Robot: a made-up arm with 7 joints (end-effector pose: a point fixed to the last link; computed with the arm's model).
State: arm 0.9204 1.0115 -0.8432 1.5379 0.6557 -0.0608 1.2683
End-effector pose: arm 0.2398 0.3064 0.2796 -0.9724 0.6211 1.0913
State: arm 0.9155 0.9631 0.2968 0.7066 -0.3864 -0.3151 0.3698
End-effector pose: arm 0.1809 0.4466 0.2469 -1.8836 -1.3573 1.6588
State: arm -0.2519 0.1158 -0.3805 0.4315 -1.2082 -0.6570 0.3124
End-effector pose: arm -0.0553 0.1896 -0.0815 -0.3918 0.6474 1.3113
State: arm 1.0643 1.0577 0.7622 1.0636 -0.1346 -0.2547 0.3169
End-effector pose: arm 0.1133 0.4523 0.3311 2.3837 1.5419 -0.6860
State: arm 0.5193 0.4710 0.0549 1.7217 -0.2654 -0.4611 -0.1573
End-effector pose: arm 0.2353 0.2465 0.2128 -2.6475 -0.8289 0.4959
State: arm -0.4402 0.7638 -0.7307 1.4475 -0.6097 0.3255 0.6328
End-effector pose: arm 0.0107 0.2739 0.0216 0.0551 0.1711 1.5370
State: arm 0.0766 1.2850 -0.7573 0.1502 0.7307 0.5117 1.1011
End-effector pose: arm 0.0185 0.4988 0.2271 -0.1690 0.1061 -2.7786
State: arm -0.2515 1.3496 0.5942 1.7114 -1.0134 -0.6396 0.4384
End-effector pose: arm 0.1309 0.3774 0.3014 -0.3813 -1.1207 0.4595
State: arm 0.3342 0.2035 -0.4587 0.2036 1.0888 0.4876 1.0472
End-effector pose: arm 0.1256 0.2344 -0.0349 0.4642 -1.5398 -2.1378
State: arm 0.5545 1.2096 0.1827 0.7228 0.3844 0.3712 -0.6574
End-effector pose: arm 0.1312 0.4698 0.2434 1.0342 1.6147 -1.3806
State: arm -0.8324 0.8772 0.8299 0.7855 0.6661 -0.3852 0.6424
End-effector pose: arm -0.0936 0.4432 0.1334 -1.5337 -0.7510 2.6341
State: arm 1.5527 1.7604 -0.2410 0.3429 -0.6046 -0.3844 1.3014
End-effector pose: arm -0.1036 0.5022 0.3449 -0.8914 -1.0128 2.5046
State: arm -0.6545 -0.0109 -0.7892 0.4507 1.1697 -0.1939 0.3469
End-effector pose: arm -0.1813 0.1181 -0.0341 -0.1458 -0.7088 -2.5128
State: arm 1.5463 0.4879 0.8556 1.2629 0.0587 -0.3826 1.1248
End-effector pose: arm 0.1996 0.3683 0.3762 -2.7770 -0.7344 -0.0016
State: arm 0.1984 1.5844 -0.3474 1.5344 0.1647 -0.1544 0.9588
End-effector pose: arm 0.1537 0.3880 0.3070 -0.5147 -0.2279 1.4843
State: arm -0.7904 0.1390 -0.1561 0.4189 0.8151 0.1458 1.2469
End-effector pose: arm -0.2392 0.2069 0.0065 -0.0461 -1.2408 -2.0102
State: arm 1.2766 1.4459 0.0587 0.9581 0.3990 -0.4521 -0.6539
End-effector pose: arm 0.0619 0.4593 0.4189 2.0180 1.3889 0.2126
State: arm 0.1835 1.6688 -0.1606 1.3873 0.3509 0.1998 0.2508
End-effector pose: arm 0.1355 0.4059 0.3382 -1.0812 -1.1395 1.7928
